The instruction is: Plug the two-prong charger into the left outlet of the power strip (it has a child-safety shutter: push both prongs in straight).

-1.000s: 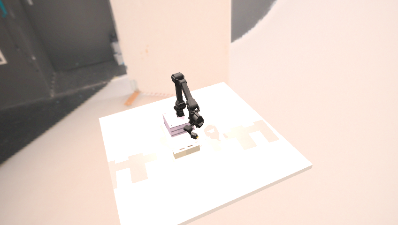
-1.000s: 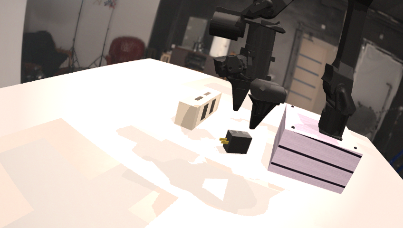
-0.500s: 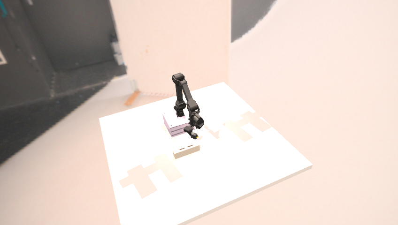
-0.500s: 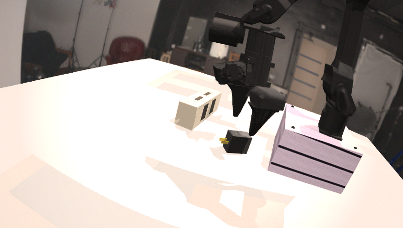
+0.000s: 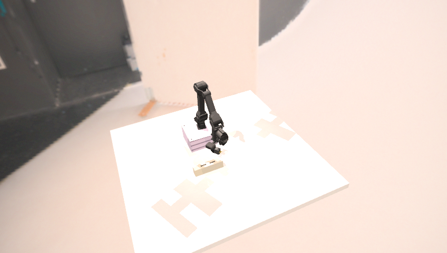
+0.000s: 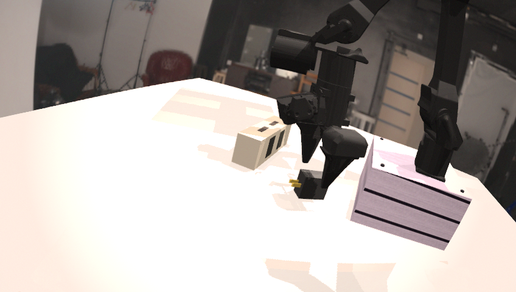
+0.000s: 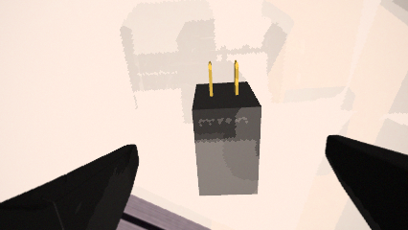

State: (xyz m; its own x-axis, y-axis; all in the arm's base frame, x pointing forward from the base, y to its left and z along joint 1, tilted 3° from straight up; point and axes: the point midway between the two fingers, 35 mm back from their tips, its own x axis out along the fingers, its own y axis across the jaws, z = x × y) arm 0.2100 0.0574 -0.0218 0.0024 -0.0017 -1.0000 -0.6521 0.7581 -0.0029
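Right now the black two-prong charger is 20 mm below my gripper tip, 10 mm to the left of it and 10 mm ahead of it.
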